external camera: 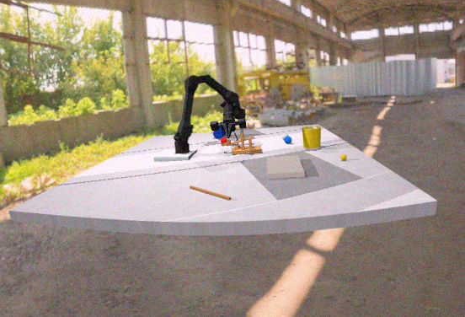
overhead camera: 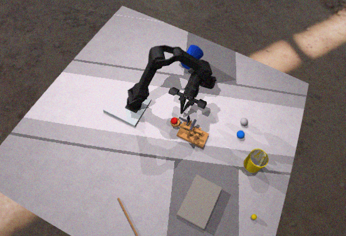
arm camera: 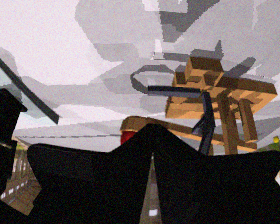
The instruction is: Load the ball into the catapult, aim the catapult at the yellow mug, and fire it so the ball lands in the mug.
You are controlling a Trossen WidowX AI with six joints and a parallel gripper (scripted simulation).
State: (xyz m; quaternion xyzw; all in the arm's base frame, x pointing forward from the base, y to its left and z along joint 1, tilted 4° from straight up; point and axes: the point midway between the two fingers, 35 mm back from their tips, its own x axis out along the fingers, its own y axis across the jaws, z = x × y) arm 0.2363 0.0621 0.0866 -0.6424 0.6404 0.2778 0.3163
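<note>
The red ball is 50 mm to the right of my gripper tip and 20 mm behind it. Round my gripper tip: blue ball: 310 mm ahead, 60 mm to the left, 40 mm below; then wooden catapult: 50 mm ahead, 30 mm to the right, 10 mm below; then grey ball: 310 mm ahead, 130 mm to the left, 40 mm below.
</note>
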